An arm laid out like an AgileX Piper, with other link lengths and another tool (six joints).
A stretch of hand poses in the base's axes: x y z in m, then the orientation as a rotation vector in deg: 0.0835, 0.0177, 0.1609, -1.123, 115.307, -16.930; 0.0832, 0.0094, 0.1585, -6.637, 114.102, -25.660; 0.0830, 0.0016, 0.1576, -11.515, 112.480, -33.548; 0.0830, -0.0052, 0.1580, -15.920, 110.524, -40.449; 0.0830, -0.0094, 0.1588, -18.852, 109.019, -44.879; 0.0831, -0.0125, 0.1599, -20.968, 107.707, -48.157; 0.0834, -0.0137, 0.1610, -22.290, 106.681, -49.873; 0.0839, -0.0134, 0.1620, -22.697, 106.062, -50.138; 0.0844, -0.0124, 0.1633, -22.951, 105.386, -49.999; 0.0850, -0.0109, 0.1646, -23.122, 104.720, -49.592; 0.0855, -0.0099, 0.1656, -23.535, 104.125, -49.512; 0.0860, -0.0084, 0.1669, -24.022, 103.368, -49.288
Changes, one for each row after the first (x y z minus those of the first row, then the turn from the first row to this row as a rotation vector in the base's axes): -0.0003, -0.0083, -0.0024, -8.688, 0.309, 0.001; -0.0005, -0.0161, -0.0033, -16.548, 0.493, -0.089; -0.0005, -0.0229, -0.0029, -23.563, 0.508, -0.079; -0.0005, -0.0271, -0.0021, -28.156, 0.478, -0.006; -0.0004, -0.0302, -0.0010, -31.572, 0.349, 0.013; -0.0001, -0.0314, 0.0001, -33.522, 0.035, 0.195; 0.0004, -0.0311, 0.0011, -34.006, -0.408, 0.401; 0.0009, -0.0301, 0.0024, -34.160, -1.031, 0.700; 0.0015, -0.0286, 0.0037, -34.092, -1.725, 1.069; 0.0020, -0.0276, 0.0047, -34.340, -2.222, 1.445; 0.0025, -0.0261, 0.0060, -34.555, -2.890, 1.956
